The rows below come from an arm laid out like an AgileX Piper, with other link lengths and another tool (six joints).
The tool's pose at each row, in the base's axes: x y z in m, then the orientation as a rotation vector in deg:
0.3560 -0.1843 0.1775 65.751 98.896 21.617
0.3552 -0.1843 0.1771 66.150 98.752 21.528
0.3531 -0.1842 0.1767 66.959 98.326 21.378
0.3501 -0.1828 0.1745 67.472 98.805 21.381
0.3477 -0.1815 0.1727 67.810 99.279 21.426
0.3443 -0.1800 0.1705 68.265 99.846 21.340
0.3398 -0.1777 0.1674 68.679 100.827 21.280
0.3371 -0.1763 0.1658 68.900 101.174 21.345
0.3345 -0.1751 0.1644 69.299 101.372 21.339
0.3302 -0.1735 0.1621 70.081 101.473 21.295
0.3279 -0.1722 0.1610 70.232 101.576 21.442
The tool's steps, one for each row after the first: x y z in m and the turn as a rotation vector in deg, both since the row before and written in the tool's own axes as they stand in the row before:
0.0003 -0.0007 -0.0005 0.224 -0.104 0.263
0.0004 -0.0013 -0.0016 0.386 -0.301 0.588
0.0025 -0.0024 -0.0019 0.489 0.457 0.181
0.0022 -0.0019 -0.0015 0.362 0.448 0.088
0.0026 -0.0026 -0.0022 0.536 0.476 0.079
0.0039 -0.0035 -0.0028 0.664 0.812 -0.065
0.0022 -0.0019 -0.0017 0.232 0.341 0.060
0.0020 -0.0018 -0.0017 0.311 0.216 0.193
0.0029 -0.0032 -0.0027 0.510 0.183 0.455
0.0019 -0.0015 -0.0016 0.051 0.177 0.122

